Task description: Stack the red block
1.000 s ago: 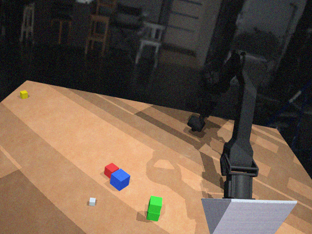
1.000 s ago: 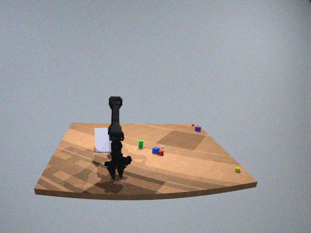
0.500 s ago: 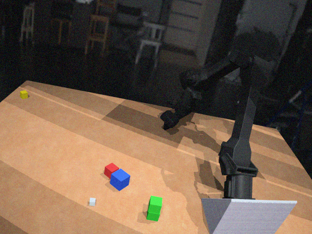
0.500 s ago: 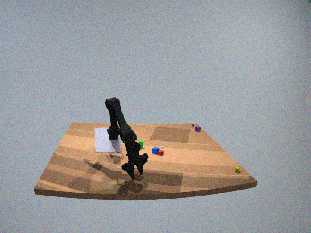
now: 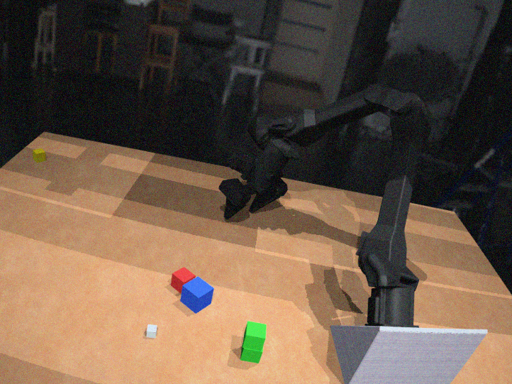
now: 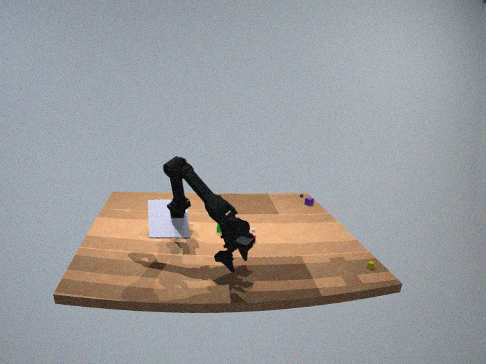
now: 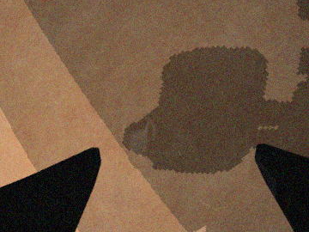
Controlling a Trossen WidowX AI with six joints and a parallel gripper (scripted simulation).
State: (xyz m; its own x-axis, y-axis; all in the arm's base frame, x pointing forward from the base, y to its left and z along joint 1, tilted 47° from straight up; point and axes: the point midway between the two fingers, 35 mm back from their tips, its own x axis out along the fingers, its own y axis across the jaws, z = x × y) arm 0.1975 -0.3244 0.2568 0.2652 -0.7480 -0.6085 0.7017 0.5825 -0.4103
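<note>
Now: gripper tip 11 cm short of the red block, 25 cm to the right of it and 1 cm below it. From my gripper tip the other things lie so: blue block (9 cm ahead, 29 cm to the left, 1 cm above); then yellow cube (53 cm ahead, 14 cm to the right); then small white cube (15 cm ahead, 38 cm to the left).
</note>
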